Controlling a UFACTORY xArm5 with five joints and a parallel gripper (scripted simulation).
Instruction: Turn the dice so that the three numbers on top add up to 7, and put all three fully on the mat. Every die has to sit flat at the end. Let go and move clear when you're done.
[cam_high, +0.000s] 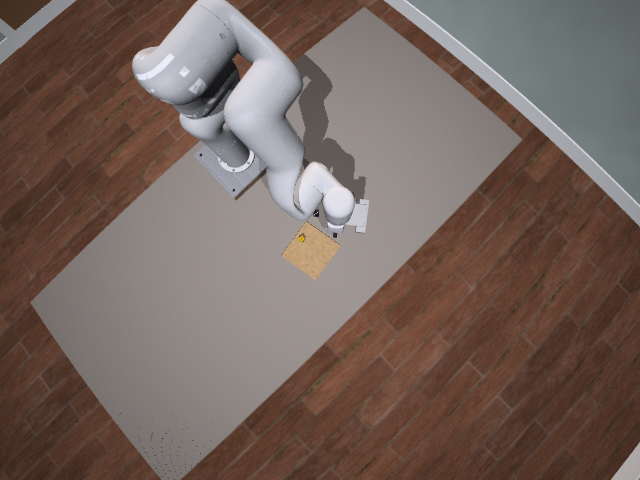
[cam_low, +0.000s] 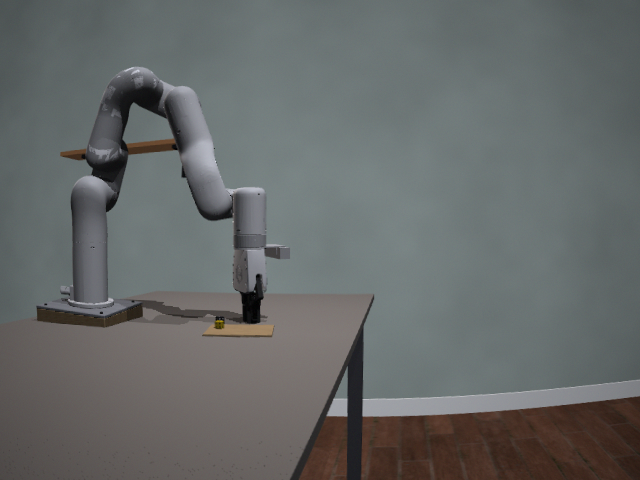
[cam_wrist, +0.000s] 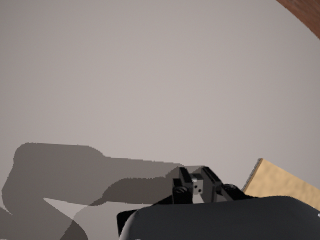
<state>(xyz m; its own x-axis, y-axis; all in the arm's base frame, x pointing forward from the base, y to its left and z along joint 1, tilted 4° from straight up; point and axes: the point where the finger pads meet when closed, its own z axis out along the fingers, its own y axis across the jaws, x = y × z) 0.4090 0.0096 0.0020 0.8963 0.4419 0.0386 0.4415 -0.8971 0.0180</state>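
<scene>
Now: the white die 10 mm below my hand. From my hand the other things lie so: black die 70 mm behind, 20 mm to the right, 10 mm below; then yellow die 60 mm behind, 110 mm to the right, 10 mm below; then tan mat 20 mm behind, 130 mm to the right, 20 mm below.
</scene>
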